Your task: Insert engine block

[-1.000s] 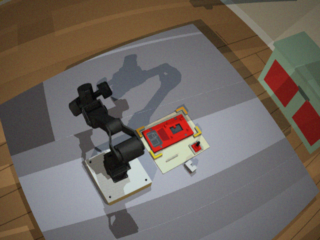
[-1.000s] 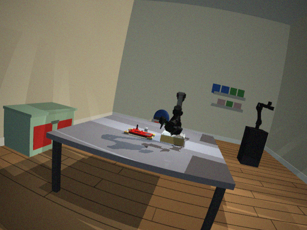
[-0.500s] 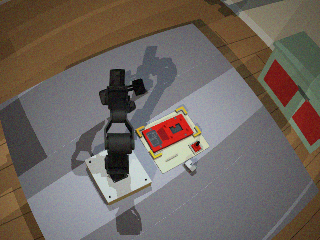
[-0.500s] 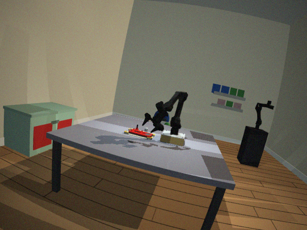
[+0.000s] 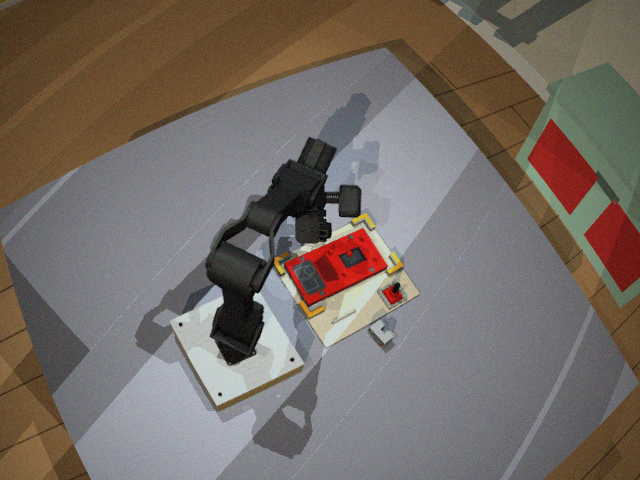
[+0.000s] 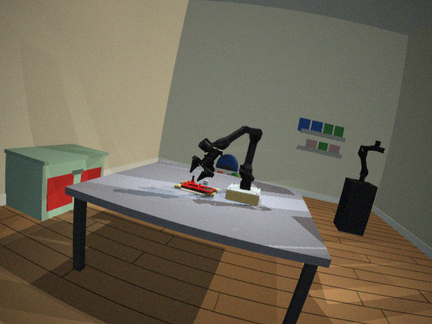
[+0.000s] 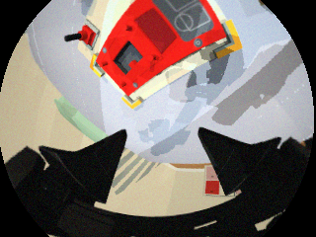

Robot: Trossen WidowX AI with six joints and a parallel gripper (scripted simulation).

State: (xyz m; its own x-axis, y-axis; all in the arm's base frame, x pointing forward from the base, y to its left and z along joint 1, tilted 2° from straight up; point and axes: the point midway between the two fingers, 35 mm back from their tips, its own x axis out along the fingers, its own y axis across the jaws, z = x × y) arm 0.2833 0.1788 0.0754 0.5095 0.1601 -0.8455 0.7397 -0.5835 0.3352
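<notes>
Right now the grey engine block is 280 mm to the right of my gripper tip, 80 mm below it and 10 mm behind it. Round my gripper tip: grey strip: 120 mm to the right, 90 mm below.
</notes>
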